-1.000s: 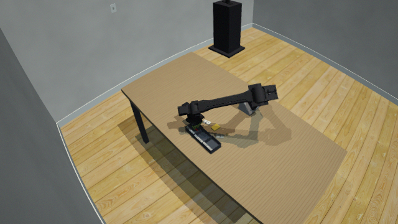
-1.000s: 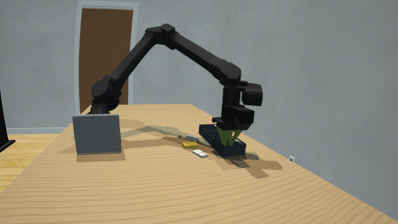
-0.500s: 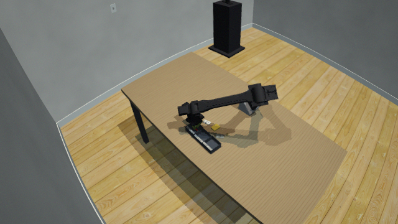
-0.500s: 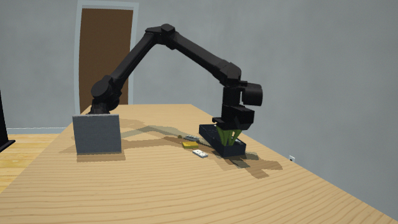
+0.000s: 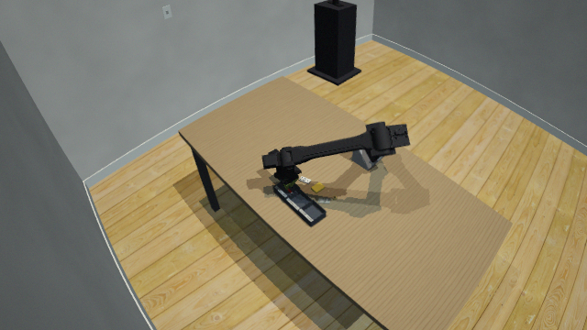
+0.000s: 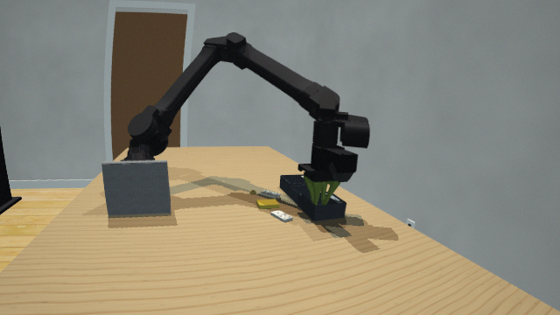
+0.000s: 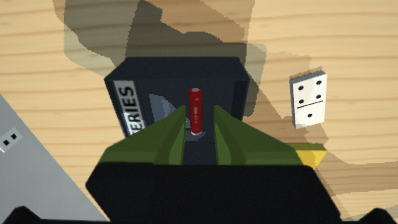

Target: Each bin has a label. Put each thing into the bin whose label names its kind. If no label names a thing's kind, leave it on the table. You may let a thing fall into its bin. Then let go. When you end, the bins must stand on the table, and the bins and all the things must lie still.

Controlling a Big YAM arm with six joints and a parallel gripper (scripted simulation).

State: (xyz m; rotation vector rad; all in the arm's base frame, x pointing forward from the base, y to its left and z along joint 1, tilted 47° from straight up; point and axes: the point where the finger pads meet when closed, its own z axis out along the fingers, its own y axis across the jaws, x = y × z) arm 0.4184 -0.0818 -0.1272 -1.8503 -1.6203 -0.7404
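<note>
Now: the red battery 1 cm to the left of my hand and 2 cm below it. From my hand the other things lie so: yellow block: 10 cm behind, 9 cm to the left, 2 cm below; long black bin: 2 cm ahead, 9 cm to the left, 1 cm below; small nut: 10 cm behind, 18 cm to the left, 2 cm below.
</note>
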